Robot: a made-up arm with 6 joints.
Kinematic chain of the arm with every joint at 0, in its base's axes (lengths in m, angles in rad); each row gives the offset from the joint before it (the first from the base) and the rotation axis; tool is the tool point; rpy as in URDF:
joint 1: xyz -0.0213 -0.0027 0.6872 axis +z
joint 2: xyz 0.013 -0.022 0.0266 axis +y
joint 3: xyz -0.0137 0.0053 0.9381 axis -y
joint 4: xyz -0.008 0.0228 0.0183 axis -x
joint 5: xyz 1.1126 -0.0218 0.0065 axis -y
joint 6: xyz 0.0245 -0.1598 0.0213 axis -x
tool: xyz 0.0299 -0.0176 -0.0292 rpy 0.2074 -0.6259 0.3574
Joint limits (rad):
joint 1: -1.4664..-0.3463
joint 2: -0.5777..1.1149
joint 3: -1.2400..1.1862
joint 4: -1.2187..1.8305
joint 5: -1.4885..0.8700
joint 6: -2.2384..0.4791
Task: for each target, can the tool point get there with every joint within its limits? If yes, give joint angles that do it. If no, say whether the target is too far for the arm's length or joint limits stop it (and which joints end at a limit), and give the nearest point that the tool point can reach.
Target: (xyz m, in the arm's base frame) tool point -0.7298 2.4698 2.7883
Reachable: no: too far | nearest point -0.2854 0.9190 2.5826 | short by 1.626 m
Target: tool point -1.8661 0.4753 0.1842
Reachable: no: joint limits stop it (at a limit: joint 1, joint 2, joint 3, joint 6) | nearest point -0.2191 -0.0344 0.3408 | short by 1.731 m
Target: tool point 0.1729 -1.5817 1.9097
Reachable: yes | joints -1.3368 0.5429 0.7904 0.3217 0.4585 0.0797
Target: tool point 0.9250 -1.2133 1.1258
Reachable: yes | joints -0.8013 0.4972 0.1054 0.0922 -0.0977 -0.9337
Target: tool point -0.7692 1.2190 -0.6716
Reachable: no: joint limits stop it (at a limit: joint 1, joint 2, joint 3, joint 6) | nearest point -0.2105 -0.0093 0.3622 | short by 1.700 m
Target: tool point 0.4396 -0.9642 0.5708
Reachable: yes | joints -0.9819 0.5023 -0.5291 0.2018 -0.8069 -1.5010
